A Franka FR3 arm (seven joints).
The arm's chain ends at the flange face. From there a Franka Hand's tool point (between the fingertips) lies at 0.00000 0.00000 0.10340 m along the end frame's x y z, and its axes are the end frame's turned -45 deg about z.
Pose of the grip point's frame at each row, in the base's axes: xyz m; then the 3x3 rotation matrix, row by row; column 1 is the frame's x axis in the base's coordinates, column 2 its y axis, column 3 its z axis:
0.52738 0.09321 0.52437; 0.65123 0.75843 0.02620; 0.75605 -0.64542 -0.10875; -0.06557 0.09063 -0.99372
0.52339 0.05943 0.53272; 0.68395 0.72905 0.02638; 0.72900 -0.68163 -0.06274; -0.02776 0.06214 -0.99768
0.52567 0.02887 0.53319; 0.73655 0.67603 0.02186; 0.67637 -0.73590 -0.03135; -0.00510 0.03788 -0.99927
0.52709 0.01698 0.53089; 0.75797 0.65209 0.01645; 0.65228 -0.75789 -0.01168; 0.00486 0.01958 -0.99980
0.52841 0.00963 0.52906; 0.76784 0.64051 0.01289; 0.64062 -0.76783 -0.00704; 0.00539 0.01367 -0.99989
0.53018 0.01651 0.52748; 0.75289 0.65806 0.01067; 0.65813 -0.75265 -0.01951; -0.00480 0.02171 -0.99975
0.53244 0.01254 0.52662; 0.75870 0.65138 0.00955; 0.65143 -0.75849 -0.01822; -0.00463 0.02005 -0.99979
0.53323 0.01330 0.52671; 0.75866 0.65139 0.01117; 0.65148 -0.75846 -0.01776; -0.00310 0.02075 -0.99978
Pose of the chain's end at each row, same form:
0.52467 0.10445 0.62712; 0.99678 0.07580 0.02620; 0.07823 -0.99099 -0.10875; 0.01772 0.11045 -0.99372
0.52066 0.06592 0.63588; 0.99914 0.03189 0.02638; 0.03350 -0.99747 -0.06274; 0.02431 0.06357 -0.99768
0.52341 0.03211 0.63651; 0.99884 -0.04279 0.02186; -0.04209 -0.99863 -0.03135; 0.02318 0.03039 -0.99927
0.52539 0.01819 0.63427; 0.99706 -0.07487 0.01645; -0.07468 -0.99714 -0.01168; 0.01728 0.01041 -0.99980
0.52708 0.01036 0.63245; 0.99585 -0.09004 0.01289; -0.08995 -0.99592 -0.00704; 0.01348 0.00585 -0.99989
0.52908 0.01853 0.63085; 0.99769 -0.06705 0.01067; -0.06684 -0.99757 -0.01951; 0.01196 0.01875 -0.99975
0.53145 0.01442 0.63000; 0.99708 -0.07589 0.00955; -0.07570 -0.99696 -0.01822; 0.01090 0.01745 -0.99979
0.53208 0.01514 0.63009; 0.99706 -0.07585 0.01117; -0.07565 -0.99698 -0.01776; 0.01248 0.01686 -0.99978

